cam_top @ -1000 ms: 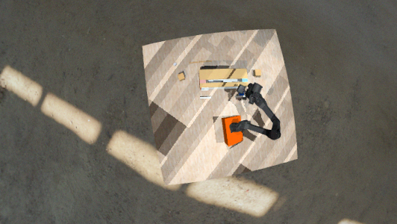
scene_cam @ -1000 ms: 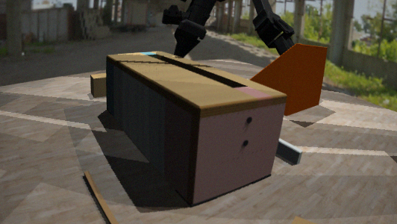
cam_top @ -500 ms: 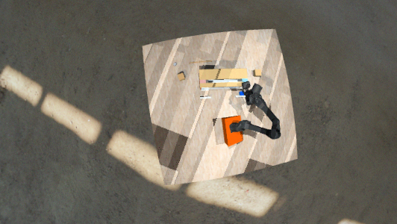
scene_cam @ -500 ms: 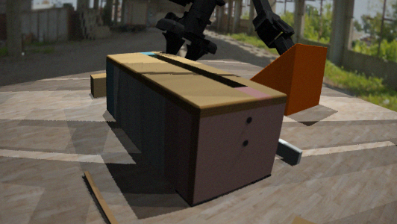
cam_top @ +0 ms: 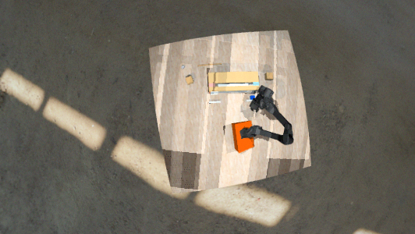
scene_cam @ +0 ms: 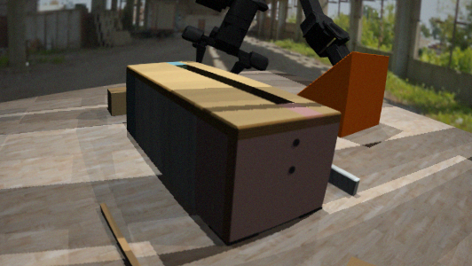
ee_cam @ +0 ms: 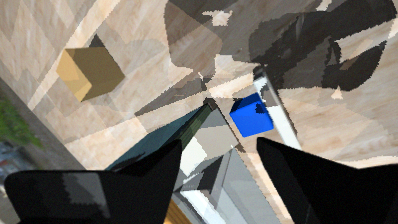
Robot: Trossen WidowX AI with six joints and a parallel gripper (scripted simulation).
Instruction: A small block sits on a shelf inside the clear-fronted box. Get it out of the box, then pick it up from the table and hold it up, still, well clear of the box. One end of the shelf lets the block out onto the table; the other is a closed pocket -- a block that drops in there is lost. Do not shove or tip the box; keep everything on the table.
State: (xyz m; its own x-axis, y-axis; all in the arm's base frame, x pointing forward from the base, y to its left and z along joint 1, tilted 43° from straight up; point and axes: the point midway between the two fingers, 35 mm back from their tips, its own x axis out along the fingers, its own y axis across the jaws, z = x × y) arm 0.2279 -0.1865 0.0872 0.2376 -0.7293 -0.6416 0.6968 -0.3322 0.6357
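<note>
Right now my gripper tip is 6 cm above the blue block, 2 cm to the right of it and 1 cm past it. From my gripper tip the other things lie so: thin wooden strip (35 cm ahead, 27 cm to the left, 8 cm below); wooden-topped box (15 cm to the left, 11 cm ahead, 2 cm below).
</note>
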